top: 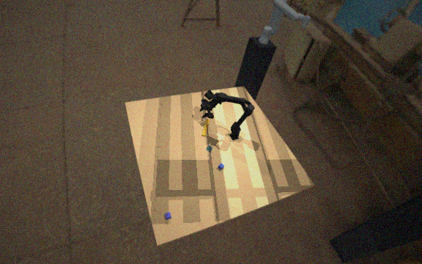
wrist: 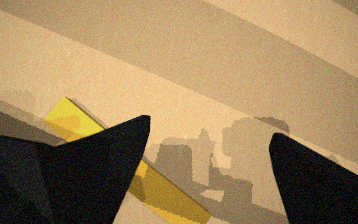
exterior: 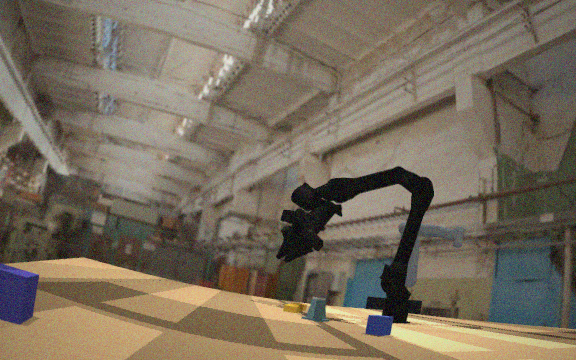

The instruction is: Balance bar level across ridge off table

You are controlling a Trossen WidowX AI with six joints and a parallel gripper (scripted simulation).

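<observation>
Right now my gripper tip is 4 cm past the yellow bar, 5 cm to the right of it and 13 cm above it. Round my gripper tip: blue cube (48 cm ahead, 71 cm to the left, 12 cm below).
</observation>
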